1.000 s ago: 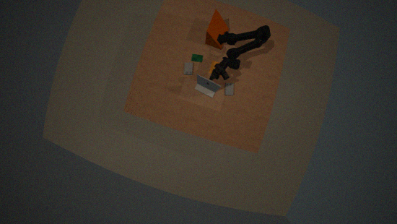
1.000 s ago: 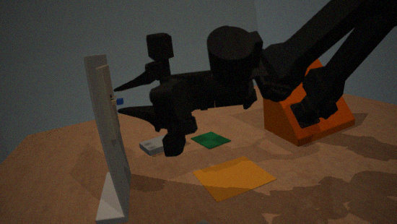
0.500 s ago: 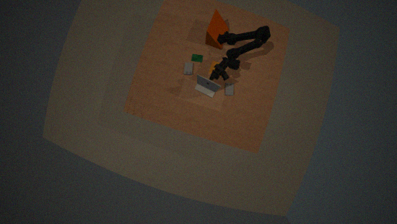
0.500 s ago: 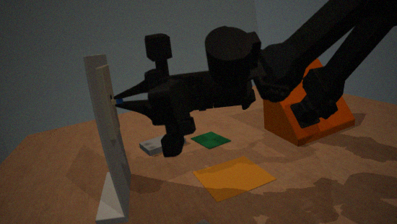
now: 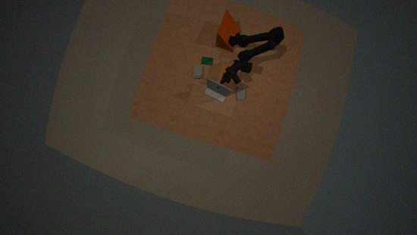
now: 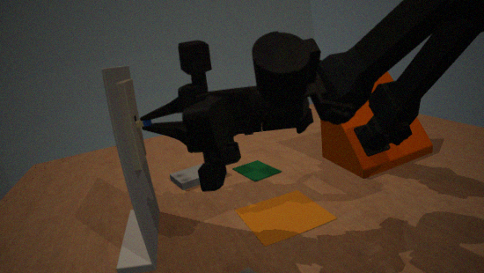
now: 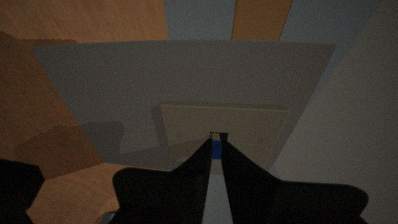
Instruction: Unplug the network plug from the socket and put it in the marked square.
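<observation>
The yellow marked square lies 180 mm below my gripper tip, 180 mm behind it and 30 mm to the left of it. From my gripper tip the other things lie so: green patch 210 mm behind, 180 mm below, 170 mm to the right; grey upright panel 60 mm below, 30 mm ahead; network plug right at my gripper tip.
</observation>
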